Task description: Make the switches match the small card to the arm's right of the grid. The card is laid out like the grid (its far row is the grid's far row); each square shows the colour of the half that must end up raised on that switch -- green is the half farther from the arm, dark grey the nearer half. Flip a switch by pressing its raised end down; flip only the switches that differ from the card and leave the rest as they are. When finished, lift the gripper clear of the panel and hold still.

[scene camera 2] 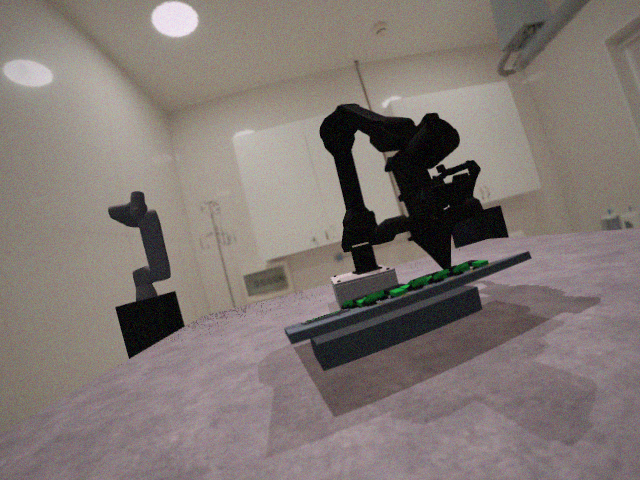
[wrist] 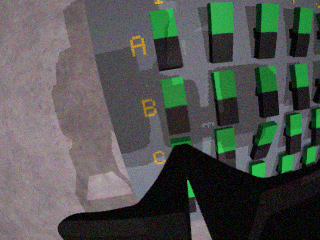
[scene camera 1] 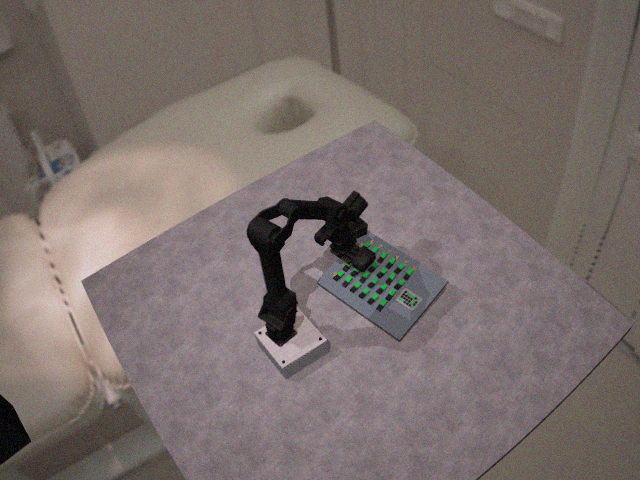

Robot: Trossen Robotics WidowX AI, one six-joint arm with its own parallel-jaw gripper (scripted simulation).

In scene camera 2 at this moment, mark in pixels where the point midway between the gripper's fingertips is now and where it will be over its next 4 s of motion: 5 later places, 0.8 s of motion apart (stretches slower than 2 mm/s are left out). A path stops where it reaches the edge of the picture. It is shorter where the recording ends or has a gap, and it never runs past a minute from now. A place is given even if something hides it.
The gripper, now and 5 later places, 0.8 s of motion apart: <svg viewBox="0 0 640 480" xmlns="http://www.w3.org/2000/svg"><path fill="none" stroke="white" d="M447 269L436 250L407 265L411 278L411 280L412 282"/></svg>
